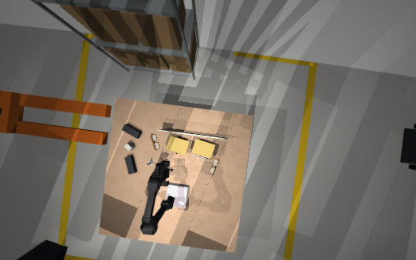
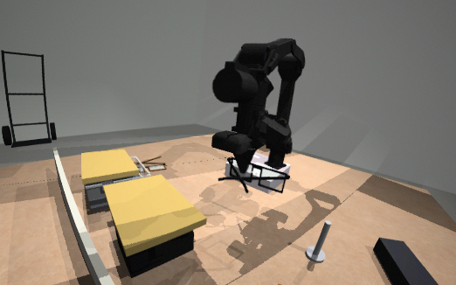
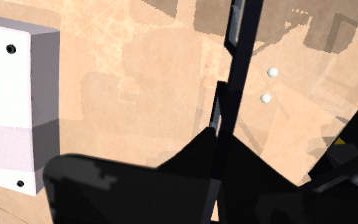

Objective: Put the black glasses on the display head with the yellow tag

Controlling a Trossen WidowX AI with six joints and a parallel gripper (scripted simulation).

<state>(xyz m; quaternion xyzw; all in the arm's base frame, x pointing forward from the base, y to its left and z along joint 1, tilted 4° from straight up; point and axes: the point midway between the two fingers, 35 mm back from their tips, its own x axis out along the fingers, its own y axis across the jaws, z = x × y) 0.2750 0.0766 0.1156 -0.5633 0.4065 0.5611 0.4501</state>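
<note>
The grey peg is 200 mm to the left of my gripper tip, 100 mm below it and 30 mm behind it. From my gripper tip the other things lie so: white cube: 420 mm to the left, 90 mm below, 60 mm ahead; long white rail: 340 mm ahead, 100 mm to the right, 60 mm below.
</note>
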